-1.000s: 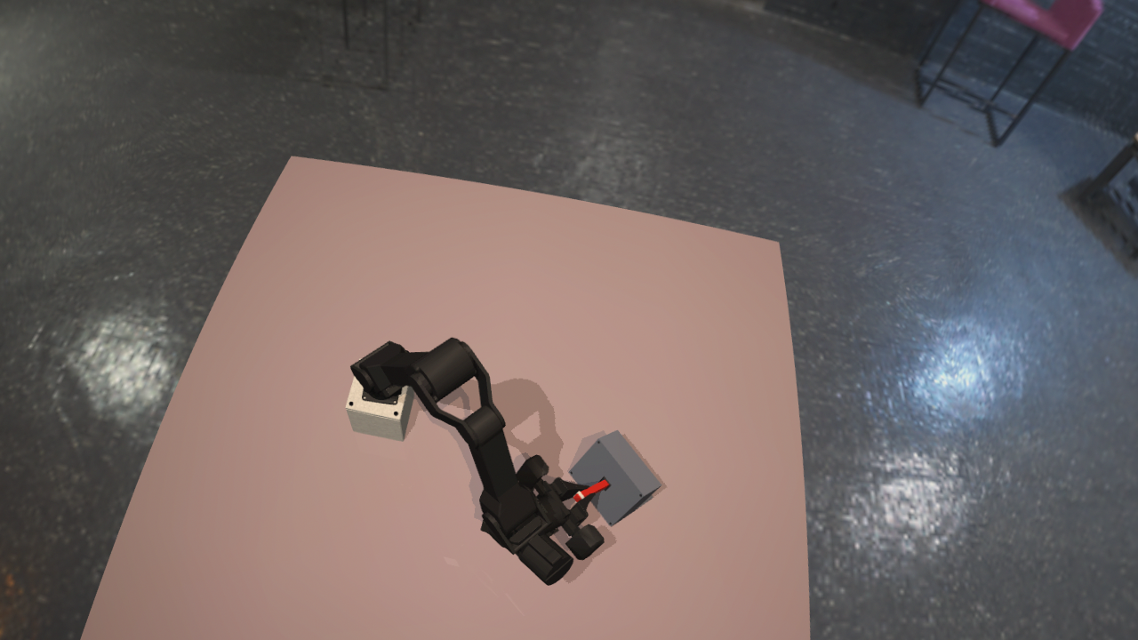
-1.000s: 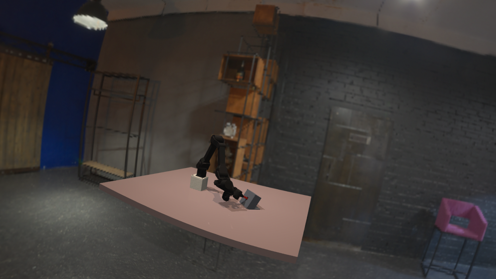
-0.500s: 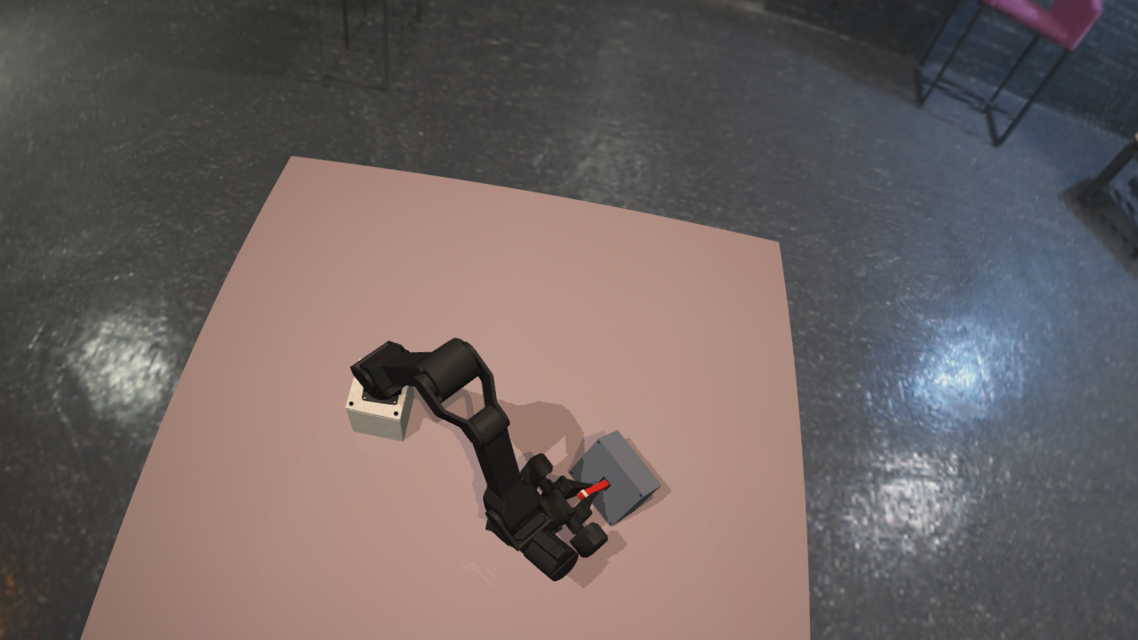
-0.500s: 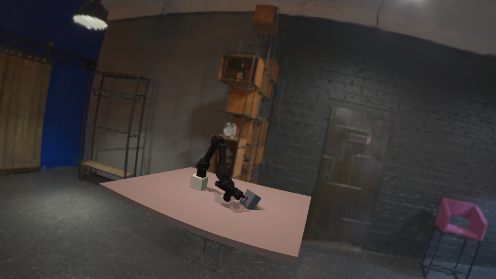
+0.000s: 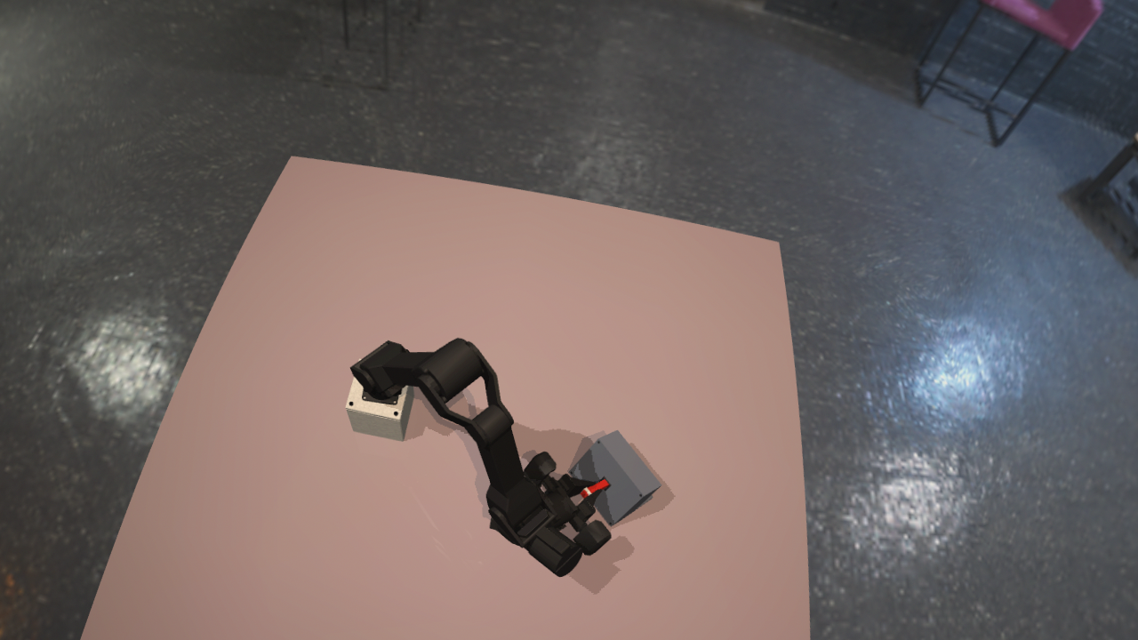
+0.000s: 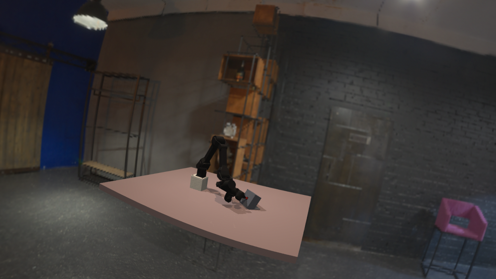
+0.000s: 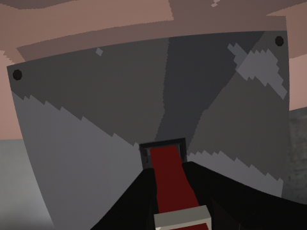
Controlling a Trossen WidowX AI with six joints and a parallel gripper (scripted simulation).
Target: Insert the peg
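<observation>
Now: the grey sloped panel 3 cm ahead of my gripper tip, 3 cm to the left of it and 2 cm below it. Also, from my gripper tip: red square peg: 1 cm behind, 1 cm to the right, 1 cm above.
</observation>
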